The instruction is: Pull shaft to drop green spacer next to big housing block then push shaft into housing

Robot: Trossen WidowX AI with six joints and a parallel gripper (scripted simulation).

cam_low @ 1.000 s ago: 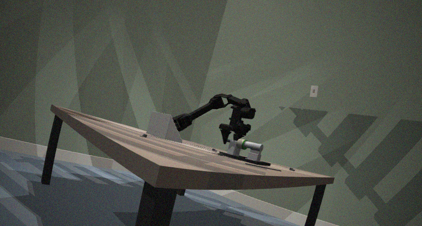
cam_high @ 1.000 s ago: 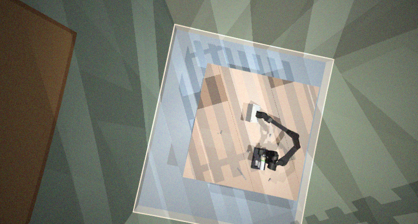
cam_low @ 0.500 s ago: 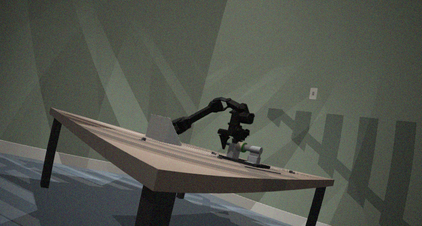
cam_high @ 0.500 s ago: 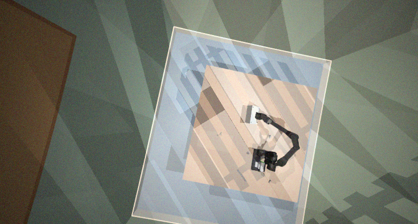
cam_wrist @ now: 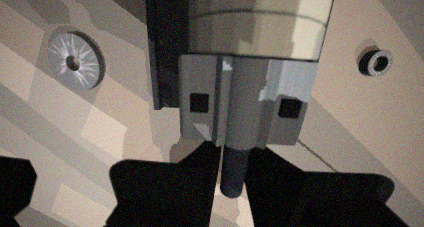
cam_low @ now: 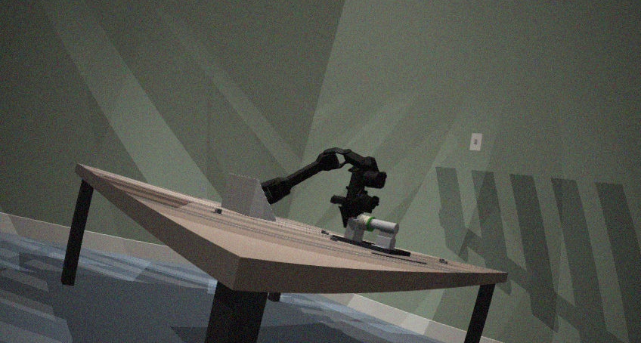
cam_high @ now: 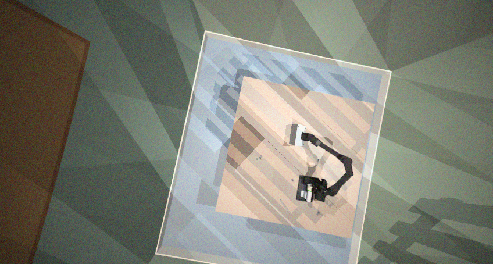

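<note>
Right now the dark shaft is 50 mm ahead of my gripper tip, 30 mm above it and 10 mm to the left of it. Also, from my gripper tip: green spacer (100 mm ahead, 30 mm above, 20 mm to the left).
</note>
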